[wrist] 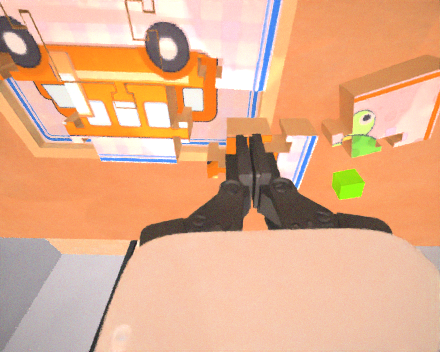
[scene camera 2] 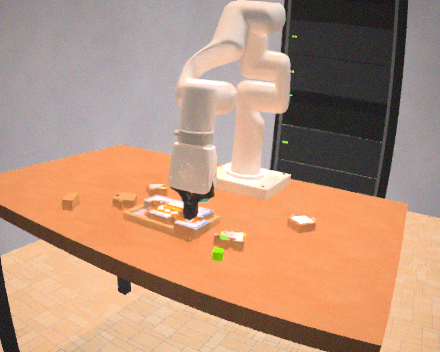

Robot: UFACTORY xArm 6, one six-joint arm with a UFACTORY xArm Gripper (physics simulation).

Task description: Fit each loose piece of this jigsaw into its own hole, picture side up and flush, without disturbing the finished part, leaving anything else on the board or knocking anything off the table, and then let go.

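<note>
My gripper is shut with nothing between its fingers. Its tips are over the corner piece with orange and a blue-striped border, hiding part of it; contact is unclear. This piece sits picture up, raised at the near right corner of the jigsaw tray. A bus piece also stands proud at the tray's edge. A piece with a green figure lies picture up beside the tray. Other loose pieces are a pale-topped one, another behind the tray, and a brown-topped one.
A bright green cube lies near the green-figure piece. A brown block lies at the far left. A teal object is partly hidden behind the gripper. The robot base stands at the back, before a dark rack.
</note>
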